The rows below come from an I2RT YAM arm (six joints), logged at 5 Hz.
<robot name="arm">
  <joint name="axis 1" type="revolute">
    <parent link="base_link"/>
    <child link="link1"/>
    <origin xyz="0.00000 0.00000 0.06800"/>
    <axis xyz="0 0 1"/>
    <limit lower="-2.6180" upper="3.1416"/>
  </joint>
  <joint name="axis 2" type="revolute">
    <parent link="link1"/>
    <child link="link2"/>
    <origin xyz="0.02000 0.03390 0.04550"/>
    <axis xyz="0 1 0"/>
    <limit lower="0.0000" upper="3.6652"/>
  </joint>
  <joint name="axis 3" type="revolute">
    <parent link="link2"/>
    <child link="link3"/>
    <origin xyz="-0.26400 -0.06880 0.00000"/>
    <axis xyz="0 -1 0"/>
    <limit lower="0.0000" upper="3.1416"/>
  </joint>
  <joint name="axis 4" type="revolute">
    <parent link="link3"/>
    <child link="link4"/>
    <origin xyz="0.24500 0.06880 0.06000"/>
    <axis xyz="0 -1 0"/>
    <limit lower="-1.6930" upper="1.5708"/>
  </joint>
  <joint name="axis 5" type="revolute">
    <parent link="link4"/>
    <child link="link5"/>
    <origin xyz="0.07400 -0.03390 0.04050"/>
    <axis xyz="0 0 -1"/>
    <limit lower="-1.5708" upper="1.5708"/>
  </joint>
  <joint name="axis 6" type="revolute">
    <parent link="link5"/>
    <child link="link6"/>
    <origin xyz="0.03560 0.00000 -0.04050"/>
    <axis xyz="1 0 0"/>
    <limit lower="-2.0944" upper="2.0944"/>
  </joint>
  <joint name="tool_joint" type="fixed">
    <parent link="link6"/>
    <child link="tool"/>
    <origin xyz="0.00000 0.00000 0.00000" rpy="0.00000 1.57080 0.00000"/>
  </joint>
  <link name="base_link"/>
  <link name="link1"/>
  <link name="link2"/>
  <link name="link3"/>
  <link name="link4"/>
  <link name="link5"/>
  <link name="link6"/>
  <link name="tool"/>
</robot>
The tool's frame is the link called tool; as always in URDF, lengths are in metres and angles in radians.
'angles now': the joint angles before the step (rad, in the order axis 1, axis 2, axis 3, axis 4, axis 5, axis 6). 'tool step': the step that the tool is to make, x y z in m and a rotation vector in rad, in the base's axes. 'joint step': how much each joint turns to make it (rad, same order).
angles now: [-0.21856 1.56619 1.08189 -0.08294 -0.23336 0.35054]
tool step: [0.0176 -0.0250 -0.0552 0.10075 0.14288 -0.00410]
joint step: [-0.06206 0.17672 0.01744 0.00003 -0.08361 0.01547]
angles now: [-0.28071 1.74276 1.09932 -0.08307 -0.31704 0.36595]
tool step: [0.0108 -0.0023 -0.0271 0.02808 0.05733 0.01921]
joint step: [0.00015 0.09295 0.01884 0.00952 -0.02147 -0.00534]
